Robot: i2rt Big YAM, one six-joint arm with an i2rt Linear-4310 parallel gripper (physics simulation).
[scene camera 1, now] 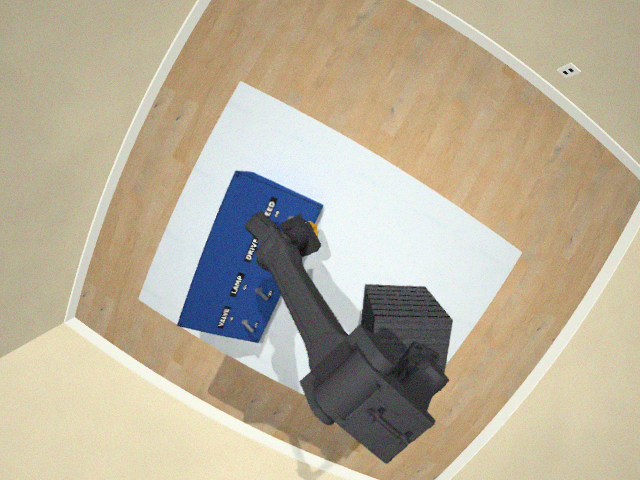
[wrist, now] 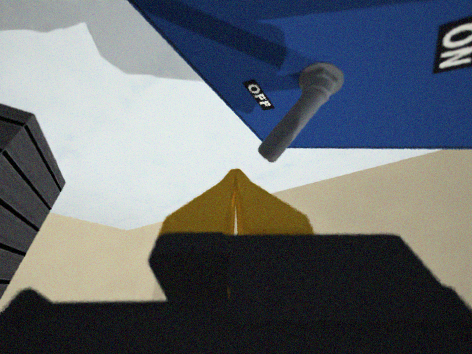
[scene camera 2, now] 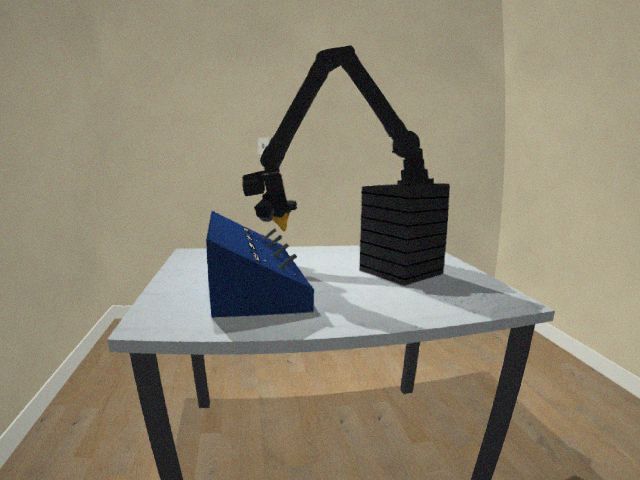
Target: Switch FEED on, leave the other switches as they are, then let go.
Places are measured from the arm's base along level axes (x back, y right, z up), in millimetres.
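Pixels of known places: gripper, fingertip midpoint: [scene camera 1: 314, 225] [wrist: 235, 176] [scene camera 2: 284, 230]; arm's base, link origin: [scene camera 1: 414, 365] [scene camera 2: 415, 184].
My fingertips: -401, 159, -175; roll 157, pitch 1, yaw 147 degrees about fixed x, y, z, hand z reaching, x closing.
Ahead of a thing's pixels: the offset from my fingertips to its top centre, as dx, dy, dz. "pt": to the spot under its first point.
The blue switch panel [scene camera 1: 217, 242] [scene camera 2: 258, 289] [wrist: 375, 115] has a sloping face with labelled lever switches. The FEED label {-131, -27, +13} [scene camera 1: 270, 208] is partly covered by the arm in scene camera 1. The grey FEED lever {-49, -20, +12} [scene camera 2: 270, 233] [wrist: 297, 117] leans toward the lower edge, on its OFF label {pt -31, -20, -43} [wrist: 258, 95] side; the ON label {pt -107, -25, -4} [wrist: 455, 47] is at the right of the wrist view. My gripper [scene camera 1: 313, 228] [scene camera 2: 283, 228] [wrist: 235, 176] is shut and empty, its yellow tips close to the lever's free end, with a small gap in the wrist view. The DRIVE lever is hidden in scene camera 1.
The LAMP lever {-30, -260, +12} [scene camera 1: 262, 294] and VALVE lever {-20, -379, +12} [scene camera 1: 248, 325] stand farther along the panel. The ribbed dark pedestal [scene camera 1: 408, 310] [scene camera 2: 403, 232] [wrist: 25, 175] carries the arm at the right of the white table [scene camera 1: 361, 206] [scene camera 2: 330, 343]. The forearm passes over the panel's lower edge.
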